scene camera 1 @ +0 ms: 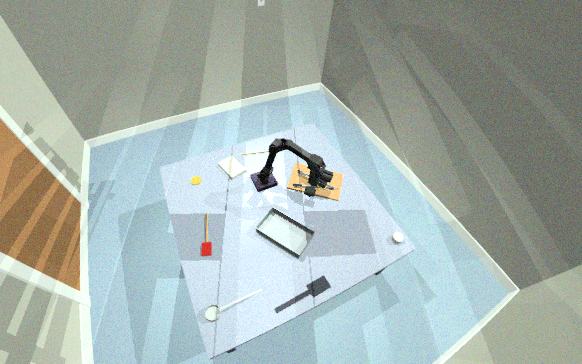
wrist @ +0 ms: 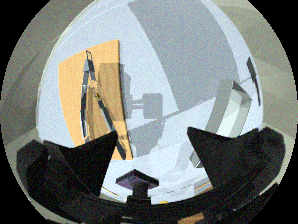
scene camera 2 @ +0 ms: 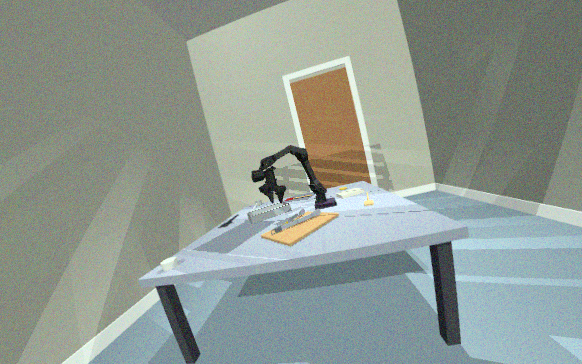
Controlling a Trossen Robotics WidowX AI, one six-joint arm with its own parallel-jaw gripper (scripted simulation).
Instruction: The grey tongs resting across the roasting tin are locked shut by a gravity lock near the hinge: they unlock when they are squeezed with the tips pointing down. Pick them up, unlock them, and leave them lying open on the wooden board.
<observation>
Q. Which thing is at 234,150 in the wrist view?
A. My gripper.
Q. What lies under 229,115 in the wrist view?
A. A grey roasting tin.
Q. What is my gripper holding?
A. Nothing.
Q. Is my gripper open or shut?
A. Open.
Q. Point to a grey roasting tin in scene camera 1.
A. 282,230
</observation>
